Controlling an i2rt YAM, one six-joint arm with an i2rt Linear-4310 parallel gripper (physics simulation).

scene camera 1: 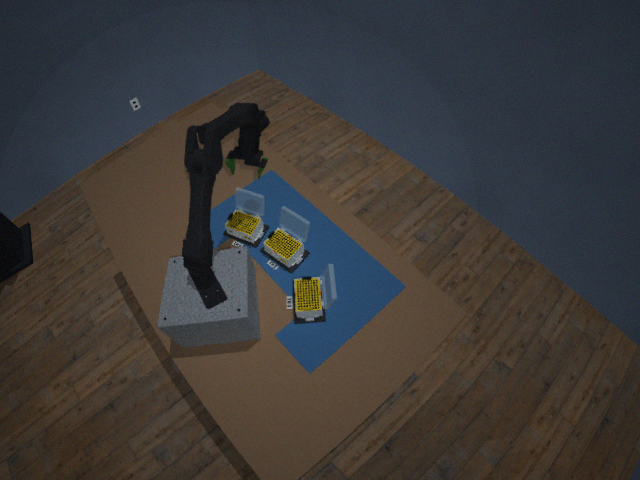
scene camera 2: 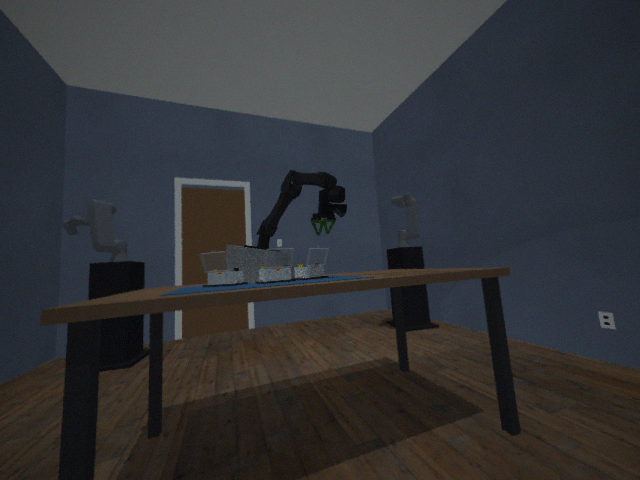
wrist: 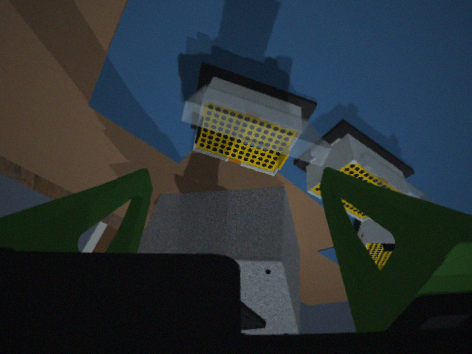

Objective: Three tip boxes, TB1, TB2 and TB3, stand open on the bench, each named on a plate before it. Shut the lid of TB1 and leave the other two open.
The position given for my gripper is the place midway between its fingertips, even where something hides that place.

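My gripper [scene camera 1: 246, 176] is there for me to see, and the wrist view has my gripper [wrist: 236, 177] too. I can also see a tip box [wrist: 347, 144], then there's a tip box [scene camera 2: 232, 278], plus a tip box [wrist: 211, 75].
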